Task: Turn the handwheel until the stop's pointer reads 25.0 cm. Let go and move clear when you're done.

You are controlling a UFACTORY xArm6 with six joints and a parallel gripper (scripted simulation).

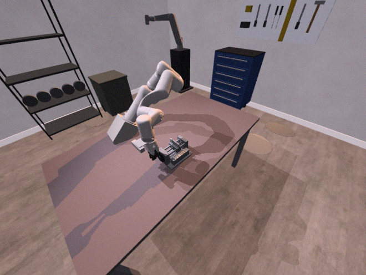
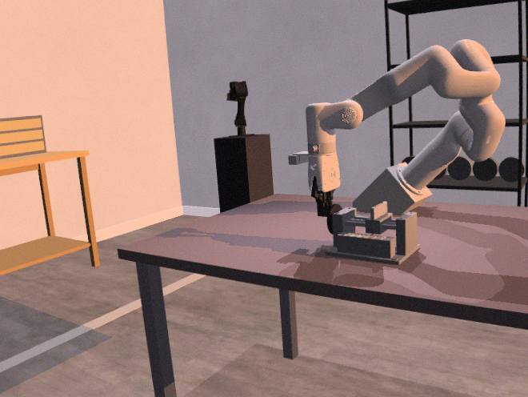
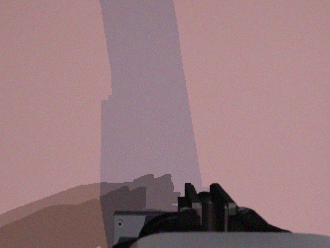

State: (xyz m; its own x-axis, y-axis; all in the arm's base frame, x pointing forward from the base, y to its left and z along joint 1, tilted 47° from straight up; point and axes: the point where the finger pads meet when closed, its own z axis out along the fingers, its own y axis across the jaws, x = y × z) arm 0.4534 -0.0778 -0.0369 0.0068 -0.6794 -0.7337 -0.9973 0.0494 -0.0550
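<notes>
Right now my hand is 2 cm to the right of the black handwheel and 1 cm above it. From my hand the other things lie so: sliding stop block 3 cm ahead, 17 cm to the left, 1 cm below.
</notes>
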